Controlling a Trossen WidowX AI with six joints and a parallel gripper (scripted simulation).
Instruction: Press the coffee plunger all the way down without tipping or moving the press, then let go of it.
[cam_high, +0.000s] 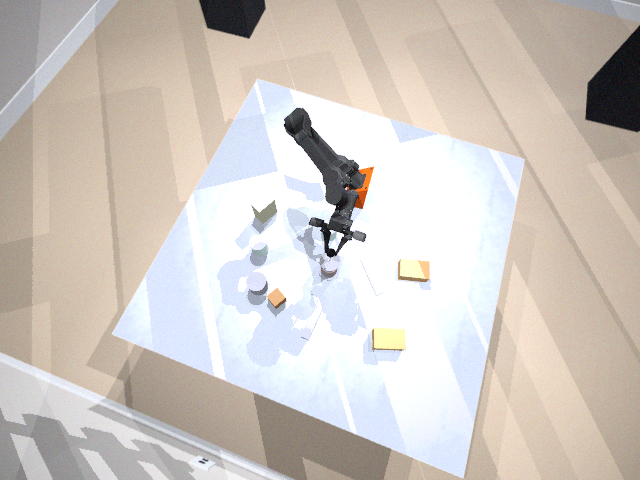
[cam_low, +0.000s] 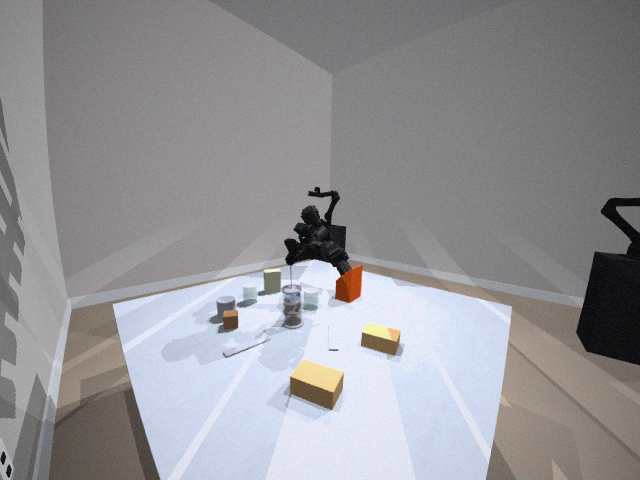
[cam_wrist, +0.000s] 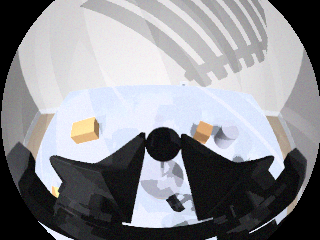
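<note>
My gripper tip is now 3 cm past the coffee press, 1 cm to the left of it and 12 cm above it. Round my gripper tip: grey cylinder: 12 cm ahead, 24 cm to the right, 21 cm below; then pale yellow block: 18 cm behind, 32 cm to the right, 19 cm below.
</note>
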